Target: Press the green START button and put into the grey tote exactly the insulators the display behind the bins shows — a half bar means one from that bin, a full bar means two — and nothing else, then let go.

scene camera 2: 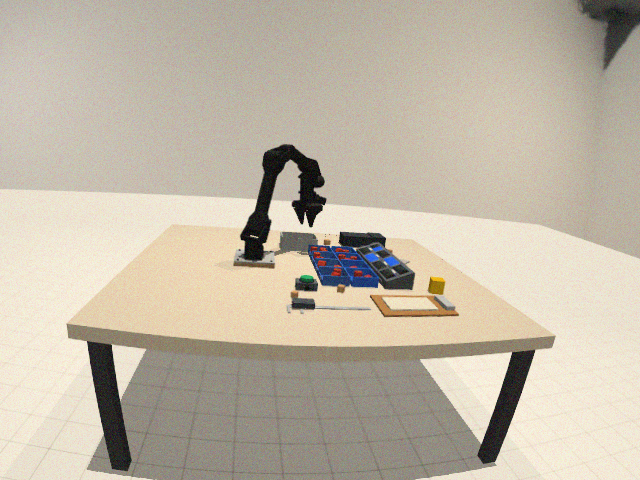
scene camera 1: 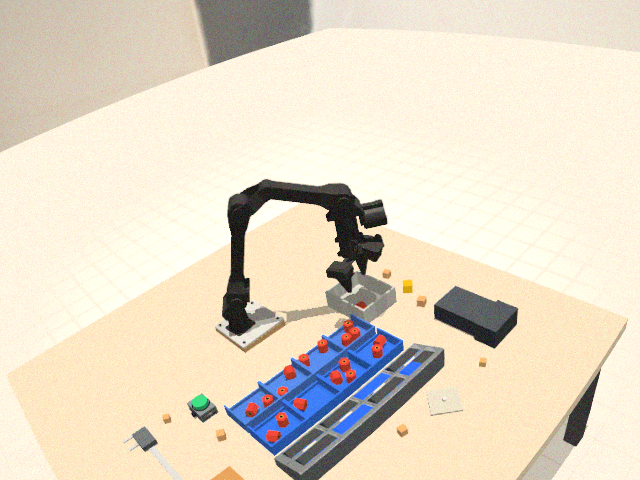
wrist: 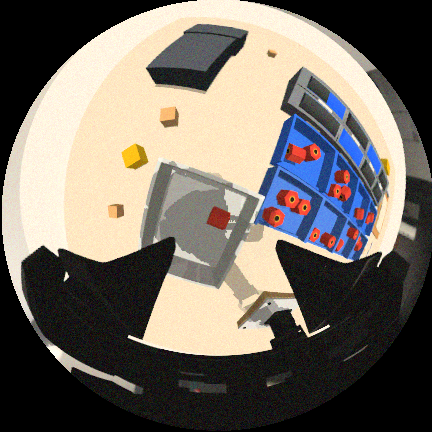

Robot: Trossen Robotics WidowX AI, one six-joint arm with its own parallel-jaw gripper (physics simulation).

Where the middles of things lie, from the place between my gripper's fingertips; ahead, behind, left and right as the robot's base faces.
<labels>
I see the display point(scene camera 1: 332, 455) 28 cm to the right of my hand, 24 cm ahead of it and 7 cm below it. The rest, counted from my hand: grey tote point(scene camera 1: 378, 295) 8 cm below, 3 cm to the left, 2 cm behind; then dark box point(scene camera 1: 489, 322) 30 cm ahead, 12 cm to the left, 7 cm below; then grey plate point(scene camera 1: 437, 406) 37 cm ahead, 16 cm to the right, 10 cm below.
</labels>
